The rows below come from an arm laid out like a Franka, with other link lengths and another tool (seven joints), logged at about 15 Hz.
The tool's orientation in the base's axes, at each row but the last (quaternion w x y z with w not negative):
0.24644 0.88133 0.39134 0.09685
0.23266 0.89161 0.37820 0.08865
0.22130 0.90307 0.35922 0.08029
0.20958 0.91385 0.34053 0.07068
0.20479 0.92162 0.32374 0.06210
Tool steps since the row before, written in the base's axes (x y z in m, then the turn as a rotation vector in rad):
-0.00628 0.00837 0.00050 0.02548 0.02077 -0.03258
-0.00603 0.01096 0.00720 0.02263 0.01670 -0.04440
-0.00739 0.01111 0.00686 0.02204 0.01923 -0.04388
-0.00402 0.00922 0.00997 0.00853 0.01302 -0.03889
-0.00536 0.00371 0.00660 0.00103 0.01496 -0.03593
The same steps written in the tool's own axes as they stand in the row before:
0.00192 -0.00857 -0.00571 0.03324 -0.01215 0.02983
0.00350 -0.00699 -0.01213 0.02855 -0.01718 0.04065
0.00212 -0.00855 -0.01215 0.02984 -0.01894 0.03914
0.00283 -0.00436 -0.01318 0.01548 -0.02057 0.03304
-0.00201 -0.00293 -0.00857 0.01077 -0.02499 0.02785

